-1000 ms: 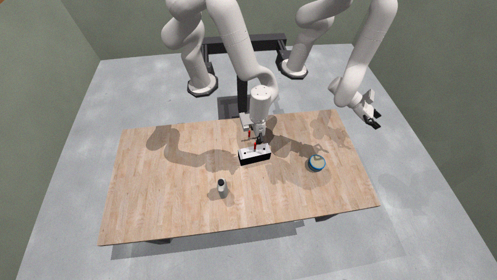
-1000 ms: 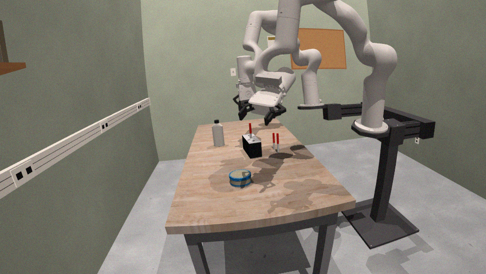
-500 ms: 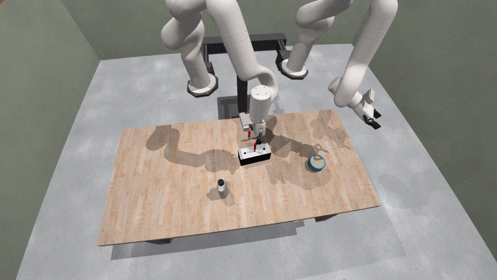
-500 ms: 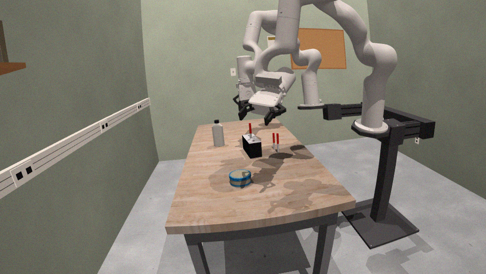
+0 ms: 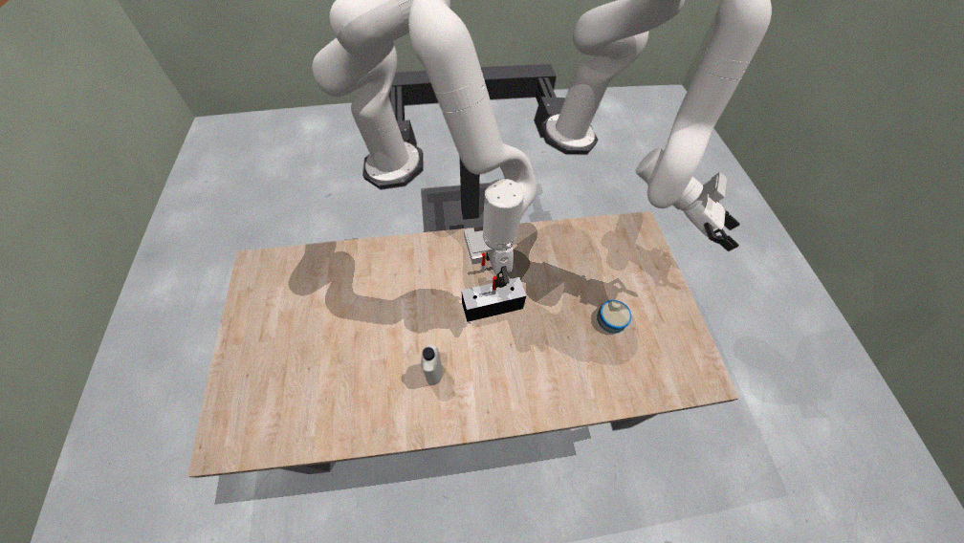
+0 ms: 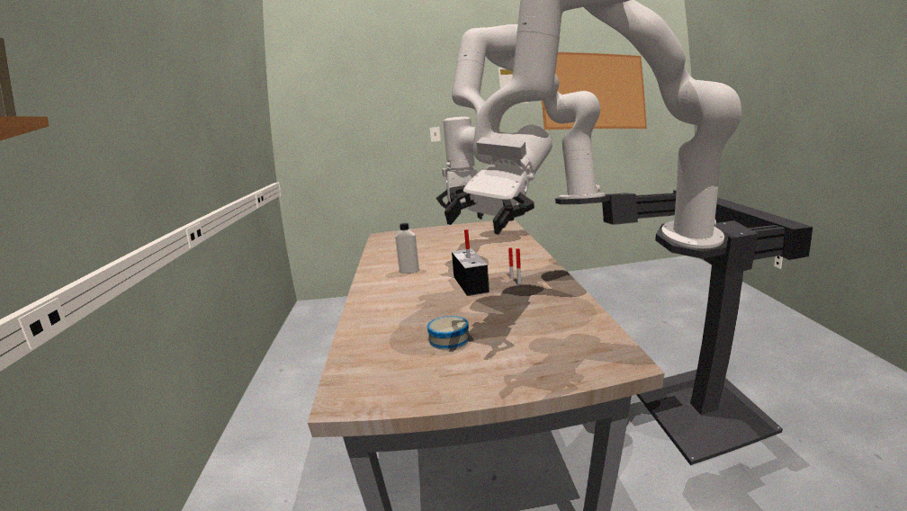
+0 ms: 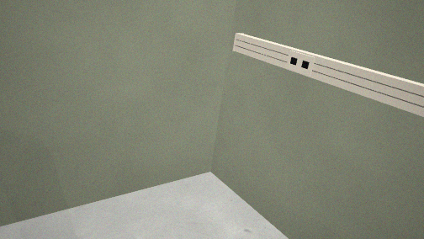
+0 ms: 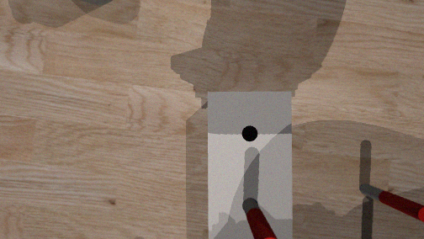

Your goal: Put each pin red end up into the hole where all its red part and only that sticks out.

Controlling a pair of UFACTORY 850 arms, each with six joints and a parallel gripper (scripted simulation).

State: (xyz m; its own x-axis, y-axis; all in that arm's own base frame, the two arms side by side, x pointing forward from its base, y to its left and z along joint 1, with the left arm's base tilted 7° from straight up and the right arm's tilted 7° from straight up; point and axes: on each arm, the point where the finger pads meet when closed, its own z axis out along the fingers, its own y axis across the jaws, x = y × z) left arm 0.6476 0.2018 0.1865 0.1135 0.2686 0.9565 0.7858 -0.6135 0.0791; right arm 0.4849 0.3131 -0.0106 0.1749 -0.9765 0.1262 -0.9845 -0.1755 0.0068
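Observation:
Right now my right hand is 17 cm above the black block. The rest, counted from my right hand: round blue-rimmed tin (15 cm ahead, 36 cm to the left, 20 cm below); then grey bottle (17 cm ahead, 23 cm to the right, 10 cm below).

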